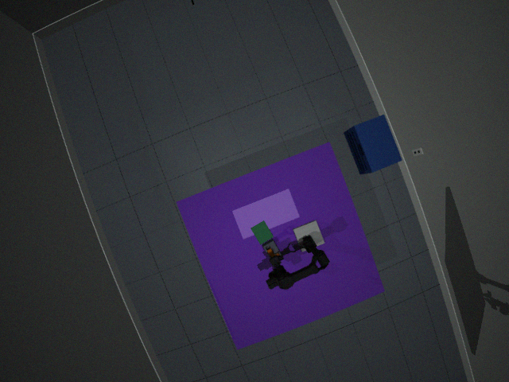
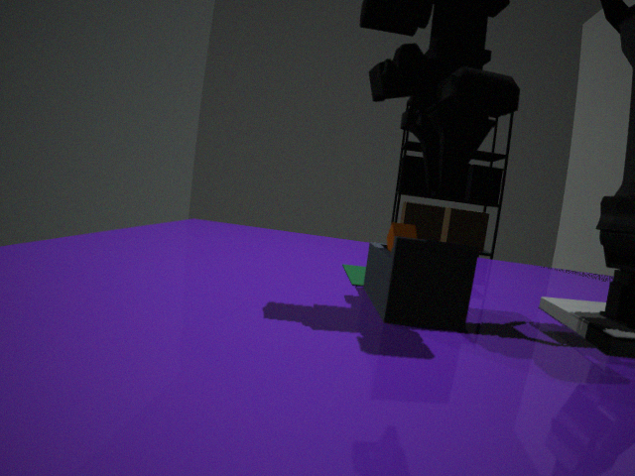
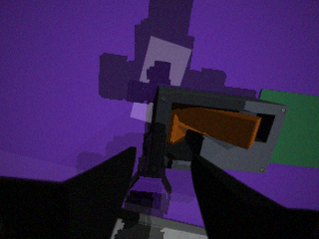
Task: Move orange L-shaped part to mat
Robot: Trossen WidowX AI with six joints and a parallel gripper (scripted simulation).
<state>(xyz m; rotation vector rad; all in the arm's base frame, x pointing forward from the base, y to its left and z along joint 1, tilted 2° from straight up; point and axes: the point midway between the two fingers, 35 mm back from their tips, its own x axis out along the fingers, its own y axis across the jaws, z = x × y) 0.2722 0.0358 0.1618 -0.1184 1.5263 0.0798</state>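
Now: gripper tip 4 cm to the left of the orange L-shaped part and 10 cm above it. Round my gripper tip: green mat 2 cm ahead, 22 cm to the right, 16 cm below.
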